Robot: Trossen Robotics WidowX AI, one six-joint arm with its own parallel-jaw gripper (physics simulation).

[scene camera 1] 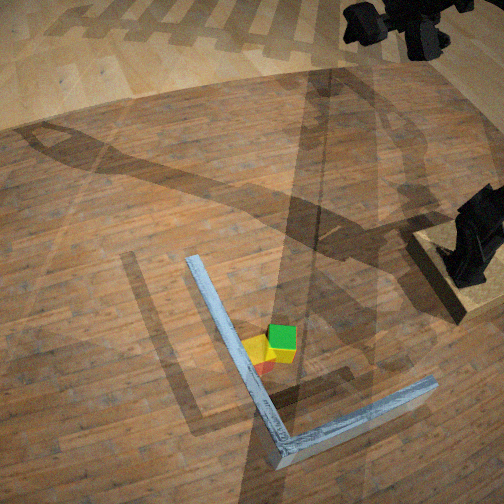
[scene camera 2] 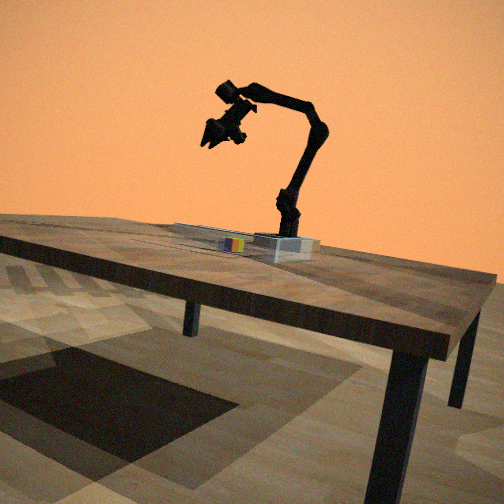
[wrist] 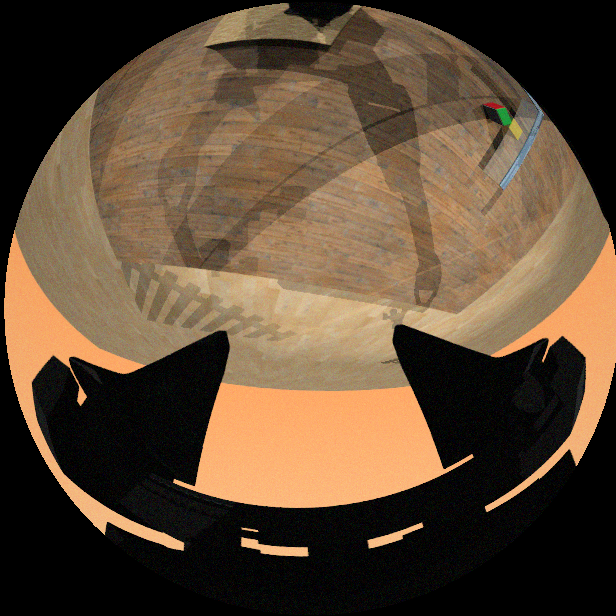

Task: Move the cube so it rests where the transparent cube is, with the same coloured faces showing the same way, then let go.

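The cube (scene camera 1: 281, 342) has a green top and yellow side. It sits on the wooden table beside the long arm of a grey L-shaped rail (scene camera 1: 232, 340). A second cube shape (scene camera 1: 259, 353) with a yellow top and red side overlaps it, against the rail; I cannot tell which is the transparent one. The cubes show small in scene camera 2 (scene camera 2: 233, 244) and in the wrist view (wrist: 504, 119). My gripper (wrist: 310, 370) is open and empty, high above the table and far from the cubes. It also shows in scene camera 2 (scene camera 2: 216, 133).
The rail's short arm (scene camera 1: 360, 422) runs right from the corner. The arm's base (scene camera 1: 478, 240) stands at the table's right edge. The table edge curves along the far side.
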